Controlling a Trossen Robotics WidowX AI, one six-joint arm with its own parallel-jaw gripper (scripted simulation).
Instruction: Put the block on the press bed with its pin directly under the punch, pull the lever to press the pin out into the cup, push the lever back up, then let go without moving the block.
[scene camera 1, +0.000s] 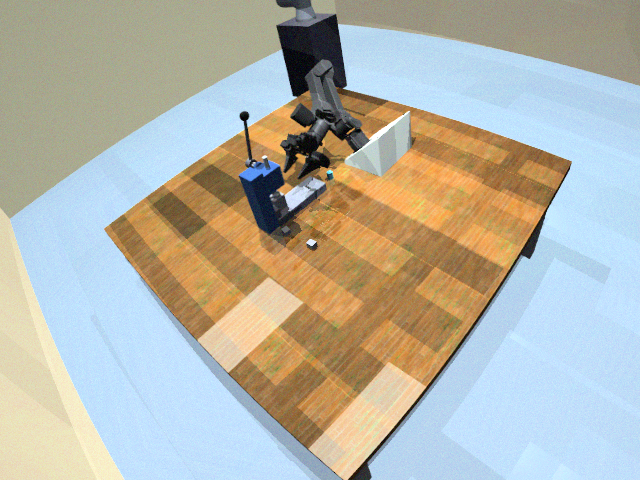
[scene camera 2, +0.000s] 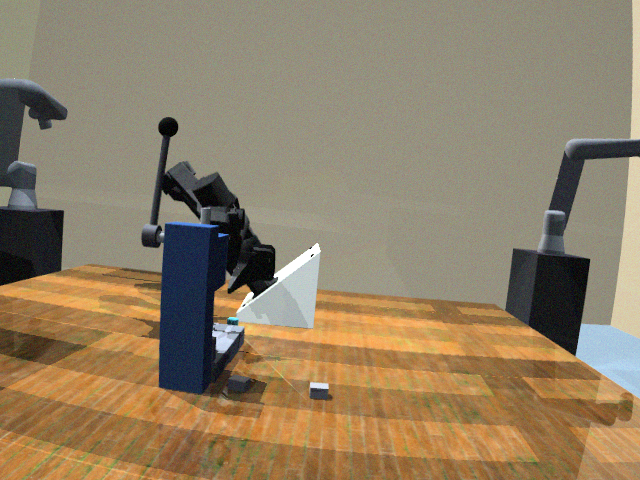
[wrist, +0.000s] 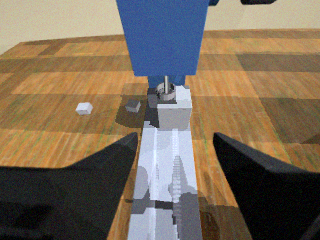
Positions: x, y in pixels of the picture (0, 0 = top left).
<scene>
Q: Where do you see a blue press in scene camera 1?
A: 260, 183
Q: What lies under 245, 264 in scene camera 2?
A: My gripper.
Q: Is my gripper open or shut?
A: Open.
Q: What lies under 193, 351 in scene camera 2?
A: A blue press.
</scene>
